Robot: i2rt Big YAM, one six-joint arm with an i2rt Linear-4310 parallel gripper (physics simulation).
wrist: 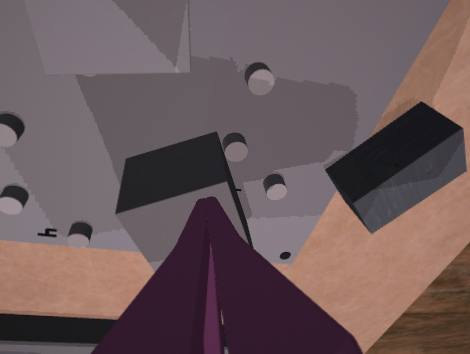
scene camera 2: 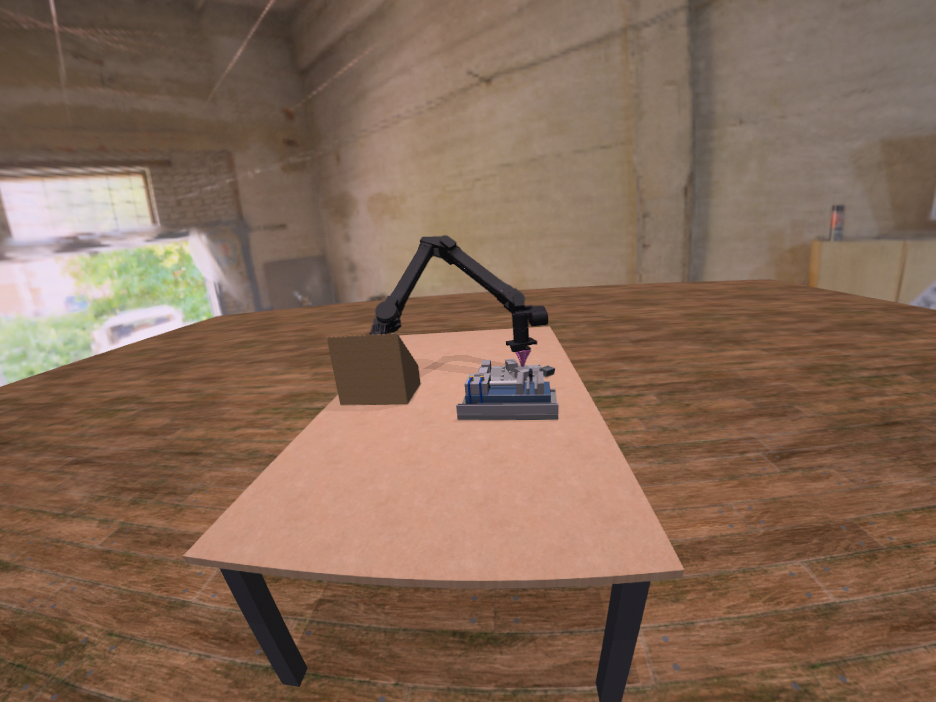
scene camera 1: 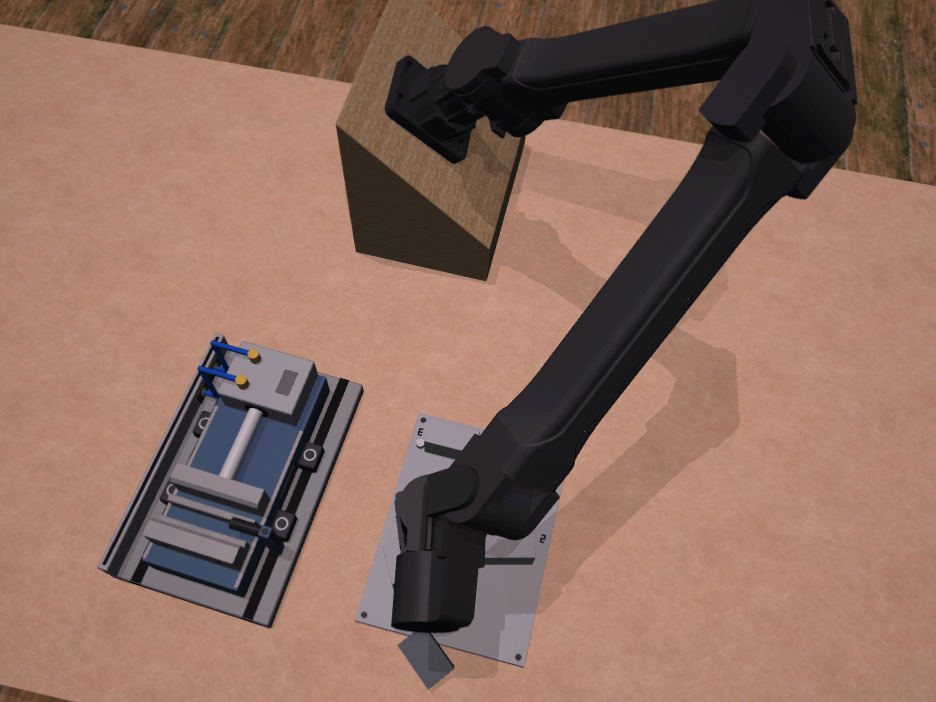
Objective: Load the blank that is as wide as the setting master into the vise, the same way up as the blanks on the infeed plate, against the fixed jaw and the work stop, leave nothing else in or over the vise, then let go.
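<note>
My gripper is shut and empty. In the wrist view its purple fingertips overlap a grey blank with a dark end; whether they touch it I cannot tell. Another grey block lies at the upper left. The infeed plate bears these, numbers and short pegs; my arm hides much of it in scene camera 1. A dark grey block lies tilted at the plate's edge. The vise stands beside the plate; no blank is discernible between its grey jaws. A dark rod reaches over its jaw gap.
Blue hoses with brass ends rise at the back of the vise. Black clamps stand along its base. A wooden wedge block carries the arm's base. A block shows on the plate beside the wrist. The table's edge lies past the dark block.
</note>
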